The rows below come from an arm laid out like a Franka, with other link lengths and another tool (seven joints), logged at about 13 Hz.
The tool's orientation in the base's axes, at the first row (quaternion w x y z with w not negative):
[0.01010 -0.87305 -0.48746 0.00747]
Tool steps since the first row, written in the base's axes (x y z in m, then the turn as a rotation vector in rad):
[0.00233 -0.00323 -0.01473 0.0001 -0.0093 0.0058]
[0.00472 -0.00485 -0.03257 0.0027 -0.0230 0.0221]
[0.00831 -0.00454 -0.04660 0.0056 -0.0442 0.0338]
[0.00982 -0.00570 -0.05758 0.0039 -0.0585 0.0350]
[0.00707 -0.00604 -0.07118 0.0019 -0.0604 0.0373]
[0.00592 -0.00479 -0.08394 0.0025 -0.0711 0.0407]
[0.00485 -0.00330 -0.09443 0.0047 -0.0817 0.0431]
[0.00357 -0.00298 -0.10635 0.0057 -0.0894 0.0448]
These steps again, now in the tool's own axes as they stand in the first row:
[-0.00148 0.00404 0.01464 -0.0079 0.0048 -0.0059]
[-0.00155 0.00737 0.03240 -0.0182 0.0138 -0.0224]
[0.00064 0.01061 0.04635 -0.0348 0.0271 -0.0344]
[0.00048 0.01278 0.05728 -0.0479 0.0331 -0.0357]
[-0.00121 0.01096 0.07093 -0.0505 0.0324 -0.0380]
[-0.00070 0.00964 0.08373 -0.0593 0.0384 -0.0415]
[0.00004 0.00821 0.09426 -0.0672 0.0458 -0.0440]
[-0.00032 0.00725 0.10620 -0.0733 0.0506 -0.0458]

